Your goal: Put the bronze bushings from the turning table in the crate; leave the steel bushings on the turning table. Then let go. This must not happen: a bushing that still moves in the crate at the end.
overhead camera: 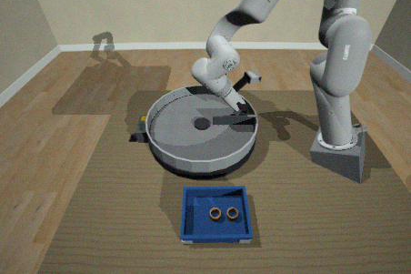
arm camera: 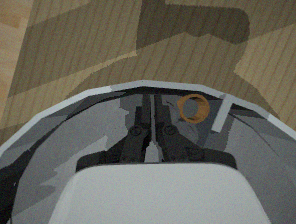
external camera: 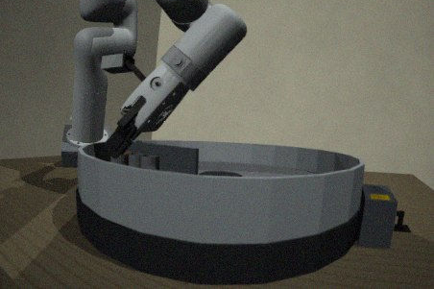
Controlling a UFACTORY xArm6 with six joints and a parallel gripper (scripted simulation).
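Now: the grey turning table 160 mm ahead of my hand, 60 mm to the left of it and 40 mm below it. From my hand the other things lie so: blue crate: 400 mm to the left, 110 mm ahead, 70 mm below.
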